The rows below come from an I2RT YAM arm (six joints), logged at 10 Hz.
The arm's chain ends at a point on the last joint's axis. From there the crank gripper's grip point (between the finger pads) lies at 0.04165 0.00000 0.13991 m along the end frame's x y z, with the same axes.
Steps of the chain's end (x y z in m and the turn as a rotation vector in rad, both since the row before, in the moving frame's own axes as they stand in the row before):
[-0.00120 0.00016 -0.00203 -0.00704 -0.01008 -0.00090]
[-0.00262 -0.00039 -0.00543 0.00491 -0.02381 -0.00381]
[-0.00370 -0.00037 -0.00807 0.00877 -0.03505 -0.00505]
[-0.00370 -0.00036 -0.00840 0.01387 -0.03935 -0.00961]
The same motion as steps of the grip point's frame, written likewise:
[-0.00261 0.00111 -0.00162 -0.00704 -0.01008 -0.00090]
[-0.00596 -0.00123 -0.00448 0.00491 -0.02381 -0.00381]
[-0.00863 -0.00180 -0.00670 0.00877 -0.03505 -0.00505]
[-0.00925 -0.00269 -0.00689 0.01387 -0.03935 -0.00961]

